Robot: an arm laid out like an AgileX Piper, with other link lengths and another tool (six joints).
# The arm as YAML. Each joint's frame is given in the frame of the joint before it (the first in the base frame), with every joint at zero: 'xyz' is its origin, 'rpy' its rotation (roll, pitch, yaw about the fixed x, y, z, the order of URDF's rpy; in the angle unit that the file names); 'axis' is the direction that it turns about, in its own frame. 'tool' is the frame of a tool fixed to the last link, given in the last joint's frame.
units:
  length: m
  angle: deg
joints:
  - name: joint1
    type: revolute
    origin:
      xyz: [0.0, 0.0, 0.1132]
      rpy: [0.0, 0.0, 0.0]
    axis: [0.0, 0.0, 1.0]
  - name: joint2
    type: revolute
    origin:
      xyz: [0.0, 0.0, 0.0]
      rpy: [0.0, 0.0, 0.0]
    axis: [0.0, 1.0, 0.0]
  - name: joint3
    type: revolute
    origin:
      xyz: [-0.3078, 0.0, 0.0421]
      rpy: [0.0, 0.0, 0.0]
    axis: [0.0, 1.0, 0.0]
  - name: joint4
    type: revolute
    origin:
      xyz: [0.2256, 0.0, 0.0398]
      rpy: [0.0, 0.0, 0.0]
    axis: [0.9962, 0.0, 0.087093]
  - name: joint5
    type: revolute
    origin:
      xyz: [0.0, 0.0, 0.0]
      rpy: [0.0, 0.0, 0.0]
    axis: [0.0, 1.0, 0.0]
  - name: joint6
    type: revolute
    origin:
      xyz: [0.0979, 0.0, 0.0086]
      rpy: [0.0, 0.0, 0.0]
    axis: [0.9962, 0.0, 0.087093]
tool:
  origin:
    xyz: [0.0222, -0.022, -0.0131]
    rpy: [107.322, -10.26, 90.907]
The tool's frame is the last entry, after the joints.
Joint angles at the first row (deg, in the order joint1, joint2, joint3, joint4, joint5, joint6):
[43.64, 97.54, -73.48, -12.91, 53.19, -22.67]
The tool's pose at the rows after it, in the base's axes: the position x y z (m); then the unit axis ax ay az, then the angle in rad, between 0 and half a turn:
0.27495 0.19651 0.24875 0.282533 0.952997 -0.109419 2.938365
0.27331 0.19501 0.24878 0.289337 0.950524 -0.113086 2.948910
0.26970 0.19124 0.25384 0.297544 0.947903 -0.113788 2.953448
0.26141 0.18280 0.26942 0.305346 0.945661 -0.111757 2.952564
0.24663 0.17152 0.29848 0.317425 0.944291 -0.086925 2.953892
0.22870 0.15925 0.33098 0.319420 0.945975 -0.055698 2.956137
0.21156 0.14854 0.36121 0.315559 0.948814 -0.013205 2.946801
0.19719 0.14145 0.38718 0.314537 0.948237 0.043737 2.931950
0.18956 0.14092 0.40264 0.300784 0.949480 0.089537 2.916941
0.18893 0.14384 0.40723 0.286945 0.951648 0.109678 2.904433
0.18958 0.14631 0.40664 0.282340 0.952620 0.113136 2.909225
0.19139 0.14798 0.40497 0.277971 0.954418 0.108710 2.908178
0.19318 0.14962 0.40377 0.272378 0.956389 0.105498 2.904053
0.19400 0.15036 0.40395 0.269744 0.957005 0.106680 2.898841
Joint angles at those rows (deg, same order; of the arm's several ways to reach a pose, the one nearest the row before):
[43.64, 97.54, -73.48, -12.78, 54.59, -20.61]
[43.64, 97.44, -73.48, -12.65, 55.39, -19.84]
[43.64, 96.45, -73.48, -12.65, 56.62, -19.05]
[43.64, 93.76, -73.90, -12.52, 59.49, -18.78]
[43.64, 89.00, -75.36, -10.98, 63.17, -18.74]
[43.64, 83.93, -77.80, -8.72, 67.46, -19.92]
[43.64, 79.30, -80.35, -6.40, 70.04, -21.28]
[43.64, 75.43, -82.57, -3.91, 70.00, -21.67]
[43.64, 73.32, -83.75, -1.38, 68.31, -23.30]
[43.64, 72.90, -83.94, 0.00, 66.63, -25.04]
[43.64, 73.14, -83.95, 0.71, 66.21, -25.57]
[43.64, 73.58, -83.95, 0.71, 66.21, -26.17]
[43.64, 73.96, -83.95, 0.71, 66.07, -26.94]
[43.64, 74.04, -83.95, 0.71, 65.74, -27.32]

